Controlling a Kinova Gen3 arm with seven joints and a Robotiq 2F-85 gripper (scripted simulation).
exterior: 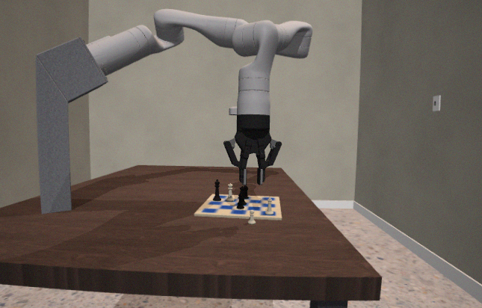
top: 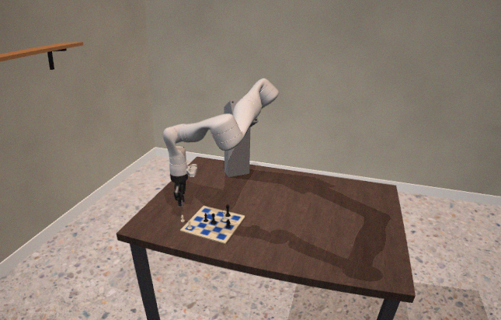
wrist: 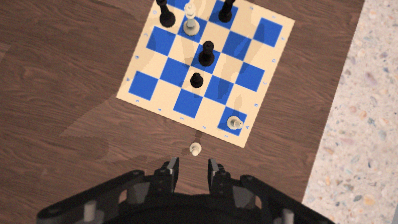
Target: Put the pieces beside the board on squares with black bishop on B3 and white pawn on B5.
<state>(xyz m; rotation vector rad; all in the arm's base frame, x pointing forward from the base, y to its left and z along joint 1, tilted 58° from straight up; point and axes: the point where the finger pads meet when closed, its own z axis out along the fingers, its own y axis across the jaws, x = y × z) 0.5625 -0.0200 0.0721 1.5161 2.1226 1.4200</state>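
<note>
Now: hand 10 cm above the white pawn. Round my hand: black chess piece: 16 cm behind, 13 cm to the left, 7 cm below; white queen: 15 cm to the left, 12 cm behind, 8 cm below; chessboard: 12 cm to the left, 11 cm below, 8 cm behind.
</note>
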